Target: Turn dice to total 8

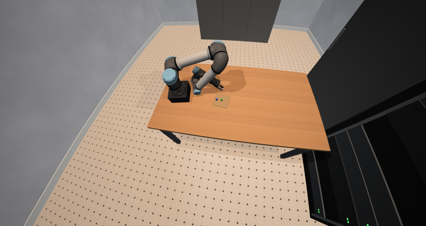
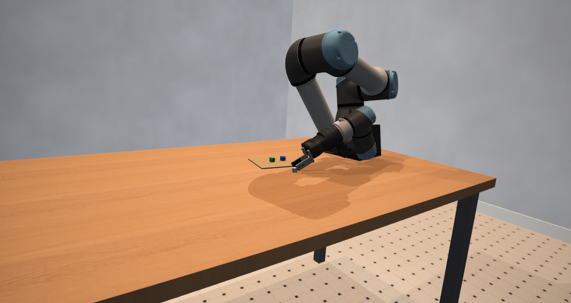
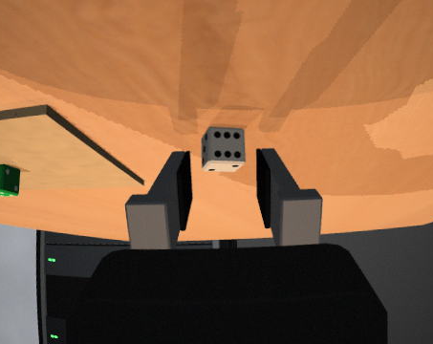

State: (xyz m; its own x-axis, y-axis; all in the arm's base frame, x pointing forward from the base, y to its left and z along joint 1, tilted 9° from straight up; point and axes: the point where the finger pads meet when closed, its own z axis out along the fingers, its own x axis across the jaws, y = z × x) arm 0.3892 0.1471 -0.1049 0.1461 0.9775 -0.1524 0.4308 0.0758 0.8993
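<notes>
The white die lies 20 mm below my hand and 10 mm ahead of it. From my hand the other things lie so: green die (140 mm to the right, 30 mm ahead, 10 mm below); then mat (140 mm to the right, 30 mm ahead, 20 mm below); then blue die (140 mm to the right, 20 mm behind, 10 mm below).
</notes>
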